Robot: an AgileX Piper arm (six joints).
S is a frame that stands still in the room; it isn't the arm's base.
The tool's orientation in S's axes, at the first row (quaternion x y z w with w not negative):
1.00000, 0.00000, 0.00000, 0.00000
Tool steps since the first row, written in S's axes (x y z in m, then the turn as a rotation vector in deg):
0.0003, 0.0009, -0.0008, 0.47, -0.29, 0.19
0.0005, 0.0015, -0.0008, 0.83, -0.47, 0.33
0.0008, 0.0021, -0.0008, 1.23, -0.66, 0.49
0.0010, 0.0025, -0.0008, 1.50, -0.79, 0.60
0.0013, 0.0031, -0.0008, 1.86, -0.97, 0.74
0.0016, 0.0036, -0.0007, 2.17, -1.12, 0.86
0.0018, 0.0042, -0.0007, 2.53, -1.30, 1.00
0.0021, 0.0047, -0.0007, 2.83, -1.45, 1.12
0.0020, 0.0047, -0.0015, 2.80, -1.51, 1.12
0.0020, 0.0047, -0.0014, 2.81, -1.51, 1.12
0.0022, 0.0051, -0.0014, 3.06, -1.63, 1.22
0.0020, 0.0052, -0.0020, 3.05, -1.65, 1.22
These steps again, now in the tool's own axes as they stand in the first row. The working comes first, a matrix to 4 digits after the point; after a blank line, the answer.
The tool's axes in the first row as the columns of a matrix, in S's axes (used below as rounded here):
1.0000, 0.0000, 0.0000
0.0000, -1.0000, 0.0000
0.0000, 0.0000, -1.0000

0.0003, -0.0009, 0.0008, 0.47, 0.29, -0.19
0.0005, -0.0015, 0.0008, 0.83, 0.47, -0.33
0.0008, -0.0021, 0.0008, 1.23, 0.66, -0.49
0.0010, -0.0025, 0.0008, 1.50, 0.79, -0.60
0.0013, -0.0031, 0.0008, 1.86, 0.97, -0.74
0.0016, -0.0036, 0.0007, 2.17, 1.12, -0.86
0.0018, -0.0042, 0.0007, 2.53, 1.30, -1.00
0.0021, -0.0047, 0.0007, 2.83, 1.45, -1.12
0.0020, -0.0047, 0.0015, 2.80, 1.51, -1.12
0.0020, -0.0047, 0.0014, 2.81, 1.51, -1.12
0.0022, -0.0051, 0.0014, 3.06, 1.63, -1.22
0.0020, -0.0052, 0.0020, 3.05, 1.65, -1.22

